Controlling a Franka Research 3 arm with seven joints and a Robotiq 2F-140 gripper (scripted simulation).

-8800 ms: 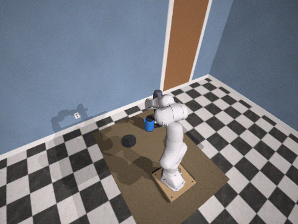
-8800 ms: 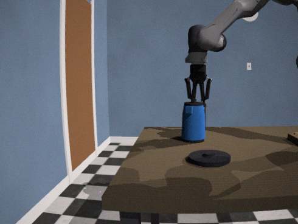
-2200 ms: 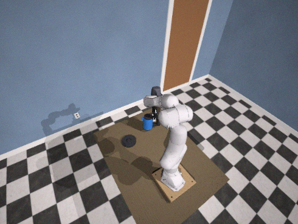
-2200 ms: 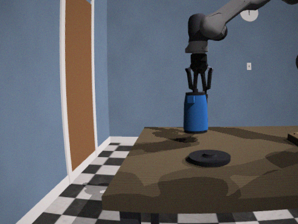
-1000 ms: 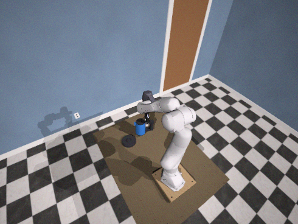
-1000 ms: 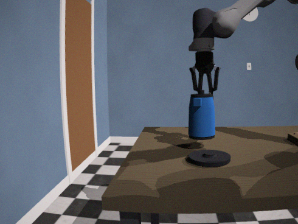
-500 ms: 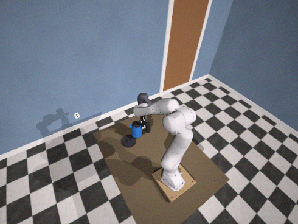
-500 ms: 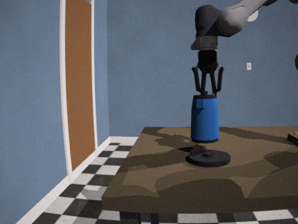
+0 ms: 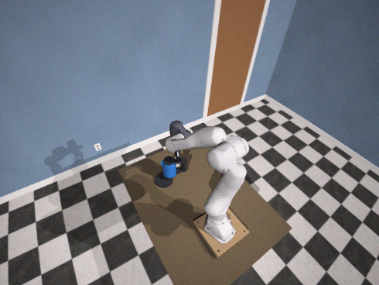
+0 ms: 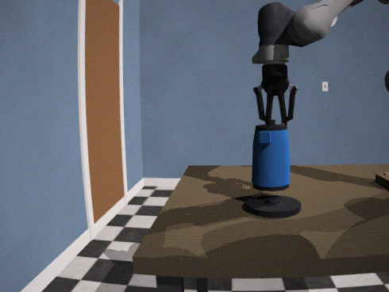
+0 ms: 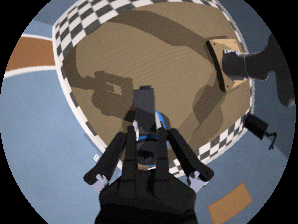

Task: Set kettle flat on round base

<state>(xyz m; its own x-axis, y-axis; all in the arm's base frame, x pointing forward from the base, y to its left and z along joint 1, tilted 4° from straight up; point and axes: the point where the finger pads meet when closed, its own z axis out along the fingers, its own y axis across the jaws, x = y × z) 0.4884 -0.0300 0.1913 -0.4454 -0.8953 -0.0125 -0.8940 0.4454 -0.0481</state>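
Now: the blue kettle 10 mm ahead of my hand, 30 mm to the left of it and 50 mm below it. The rest, counted from my hand: round black base (30 mm ahead, 120 mm to the left, 180 mm below).
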